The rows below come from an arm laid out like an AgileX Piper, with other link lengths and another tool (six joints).
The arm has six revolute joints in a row. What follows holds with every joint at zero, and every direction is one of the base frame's.
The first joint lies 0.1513 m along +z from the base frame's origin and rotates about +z.
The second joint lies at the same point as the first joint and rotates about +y.
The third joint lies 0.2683 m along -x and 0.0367 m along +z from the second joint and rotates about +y.
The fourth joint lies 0.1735 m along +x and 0.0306 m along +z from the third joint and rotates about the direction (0.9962, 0, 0.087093).
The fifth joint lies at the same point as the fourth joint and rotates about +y.
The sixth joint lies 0.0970 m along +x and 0.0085 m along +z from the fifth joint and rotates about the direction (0.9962, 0, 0.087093).
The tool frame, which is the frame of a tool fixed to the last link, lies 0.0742 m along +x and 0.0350 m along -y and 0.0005 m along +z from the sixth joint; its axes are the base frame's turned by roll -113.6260, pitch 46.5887 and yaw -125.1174 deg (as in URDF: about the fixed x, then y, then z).
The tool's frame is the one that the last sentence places.
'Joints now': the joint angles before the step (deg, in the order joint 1, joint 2, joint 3, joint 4, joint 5, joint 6). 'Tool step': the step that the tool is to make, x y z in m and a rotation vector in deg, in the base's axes. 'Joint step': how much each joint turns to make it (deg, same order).
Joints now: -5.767, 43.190, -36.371, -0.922, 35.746, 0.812
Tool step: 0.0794, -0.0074, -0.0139, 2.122, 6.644, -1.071
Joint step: -0.001, 23.593, -7.621, 0.030, -9.134, 1.840
